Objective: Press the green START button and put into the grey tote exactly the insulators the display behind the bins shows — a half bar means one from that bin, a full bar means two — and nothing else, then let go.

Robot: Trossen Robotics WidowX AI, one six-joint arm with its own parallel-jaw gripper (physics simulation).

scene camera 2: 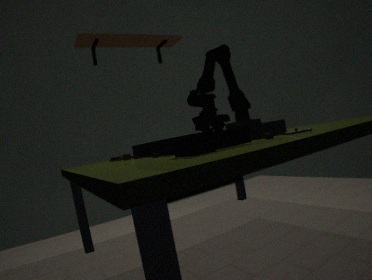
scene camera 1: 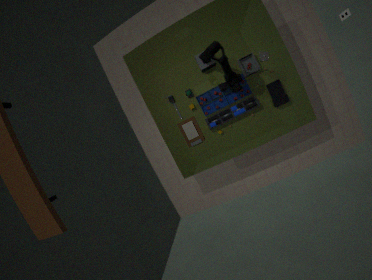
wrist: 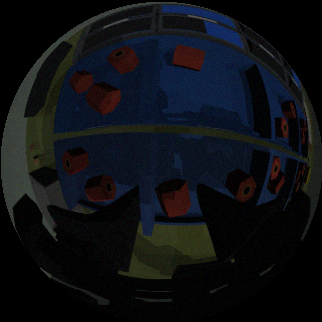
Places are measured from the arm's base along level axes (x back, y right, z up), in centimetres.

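Where they show: gripper, fingertip midpoint: [wrist: 170,188]; arm's base at its link origin: [scene camera 2: 243,121] [scene camera 1: 206,58].
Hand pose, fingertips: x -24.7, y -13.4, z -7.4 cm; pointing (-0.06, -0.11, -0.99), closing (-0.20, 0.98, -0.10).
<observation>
Things, the pixels of their top centre, and the offset from my fingertips. "spot": a spot on its surface instead.
- red insulator at its top centre: [wrist: 173,204] dy +0.3, dx +0.3, dz +2.0 cm
- grey tote at its top centre: [wrist: 48,216] [scene camera 2: 258,123] [scene camera 1: 249,64] dy -18.6, dx +10.9, dz +4.5 cm
- half bar at a spot on its surface: [wrist: 222,36] spot: dy +2.3, dx -17.8, dz +2.3 cm
- black box at its top centre: [scene camera 2: 211,130] [scene camera 1: 278,92] dy -35.1, dx -17.6, dz +4.7 cm
- small green object at its top centre: [scene camera 1: 188,92] dy +35.1, dx +3.7, dz +3.1 cm
- yellow block at its top centre: [scene camera 1: 191,106] dy +36.2, dx -8.1, dz +2.9 cm
- long tool at its top centre: [scene camera 1: 173,107] dy +51.7, dx -4.0, dz +1.0 cm
- brown-framed board at its top centre: [scene camera 1: 191,132] dy +43.4, dx -28.9, dz +0.9 cm
My gripper [scene camera 1: 234,86] [scene camera 2: 215,129] [wrist: 170,188] is open and empty, low over the near row of blue bins [scene camera 1: 212,104] [wrist: 200,90]. A red insulator [wrist: 173,199] lies in the near middle bin, in line with the gap between the fingertips in the wrist view; other insulators [wrist: 103,98] [wrist: 101,188] lie around it. The grey tote [scene camera 1: 255,62] [wrist: 48,184] stands beside the bins and holds something red [scene camera 1: 249,66]. The display [scene camera 1: 226,116] [wrist: 117,34] shows a full blue bar [wrist: 200,10] above a half bar [wrist: 222,36] in its middle section. I cannot make out the START button.
A black box [scene camera 1: 277,93] [wrist: 47,80] stands beyond the tote side. On the other side lie a small green object [scene camera 1: 189,93], a yellow block [scene camera 1: 192,107], a long tool [scene camera 1: 175,106] and a brown-framed board [scene camera 1: 191,130]. A wall shelf [scene camera 1: 30,185] [scene camera 2: 127,40] hangs away from the table.
</observation>
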